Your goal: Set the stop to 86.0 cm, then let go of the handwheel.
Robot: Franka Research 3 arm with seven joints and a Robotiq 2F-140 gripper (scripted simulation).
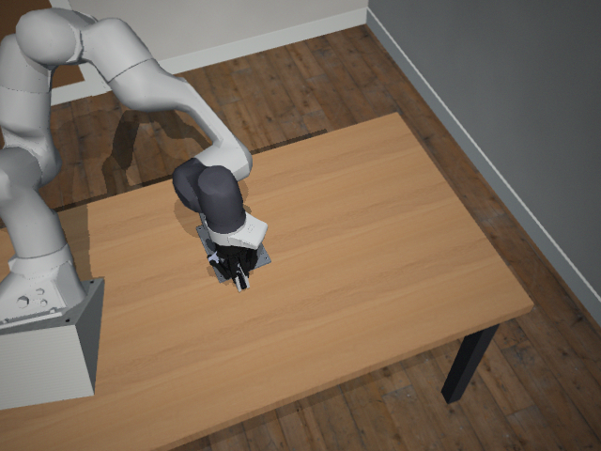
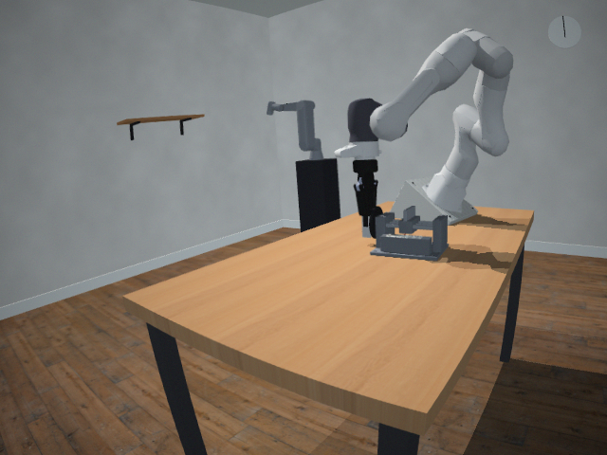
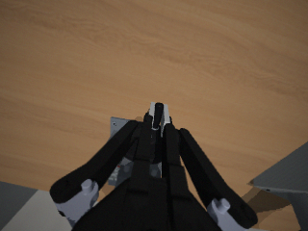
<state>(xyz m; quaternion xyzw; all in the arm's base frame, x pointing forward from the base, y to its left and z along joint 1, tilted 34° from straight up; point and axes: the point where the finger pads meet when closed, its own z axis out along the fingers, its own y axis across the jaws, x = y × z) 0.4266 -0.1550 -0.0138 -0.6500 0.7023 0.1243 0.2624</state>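
The black handwheel is 2 cm to the left of my hand and 1 cm below it. The rest, counted from my hand: sliding stop block (3 cm ahead, 14 cm to the left, 3 cm above).
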